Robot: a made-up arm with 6 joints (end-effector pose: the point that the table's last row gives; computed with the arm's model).
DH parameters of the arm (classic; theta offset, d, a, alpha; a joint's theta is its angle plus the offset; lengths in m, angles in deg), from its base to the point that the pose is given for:
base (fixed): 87.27 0 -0.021 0
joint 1: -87.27 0.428 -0.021 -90
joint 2: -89.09 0 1.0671 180
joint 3: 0.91 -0.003 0.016 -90
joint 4: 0 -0.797 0.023 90
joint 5: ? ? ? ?
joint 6: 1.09 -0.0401 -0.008 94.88
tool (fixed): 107.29 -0.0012 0 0
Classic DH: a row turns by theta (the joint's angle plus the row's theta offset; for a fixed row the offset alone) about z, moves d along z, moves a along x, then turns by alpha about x.
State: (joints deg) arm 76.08 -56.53 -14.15 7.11 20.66 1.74
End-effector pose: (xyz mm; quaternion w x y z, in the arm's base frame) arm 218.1 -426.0 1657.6 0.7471 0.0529 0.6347 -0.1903
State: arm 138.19 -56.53 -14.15 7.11 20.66 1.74
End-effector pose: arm 459.4 -16.8 1657.6 0.7382 -0.2821 0.5710 0.2224
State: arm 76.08 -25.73 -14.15 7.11 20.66 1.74
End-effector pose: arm 380.4 228.9 1647.7 0.6934 -0.1537 0.6106 -0.3504
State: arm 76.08 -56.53 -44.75 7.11 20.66 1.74
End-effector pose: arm 276.1 -192.0 1284.6 0.6939 -0.1524 0.6109 -0.3495
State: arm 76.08 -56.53 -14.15 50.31 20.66 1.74
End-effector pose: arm 58.2 -522.2 1802.1 0.8184 0.2080 0.3674 -0.3899
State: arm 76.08 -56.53 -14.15 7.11 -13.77 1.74
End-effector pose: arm 224.2 -413.6 1637.8 0.6632 -0.1588 0.6224 -0.3841
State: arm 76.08 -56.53 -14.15 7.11 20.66 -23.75
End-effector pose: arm 214.5 -425.8 1657.8 0.7019 -0.0808 0.7068 -0.0349
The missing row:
joint 5: 0 0.32 0 -90
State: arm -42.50 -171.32 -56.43 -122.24 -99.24 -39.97
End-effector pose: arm -105.7 324.1 189.6 0.3345 -0.4949 0.6335 -0.4918
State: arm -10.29 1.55 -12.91 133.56 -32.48 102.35
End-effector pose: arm 918.4 46.5 1530.9 0.1493 0.4016 0.8668 0.2550
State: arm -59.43 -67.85 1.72 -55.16 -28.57 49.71
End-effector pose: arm -400.3 297.5 1535.2 0.1796 0.4529 0.3370 -0.8057
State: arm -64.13 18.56 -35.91 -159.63 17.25 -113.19
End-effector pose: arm 565.2 -540.0 680.2 0.3649 0.4691 -0.3914 0.7026
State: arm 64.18 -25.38 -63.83 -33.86 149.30 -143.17
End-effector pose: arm 273.6 -97.0 826.2 0.5022 -0.2523 0.3924 0.7281
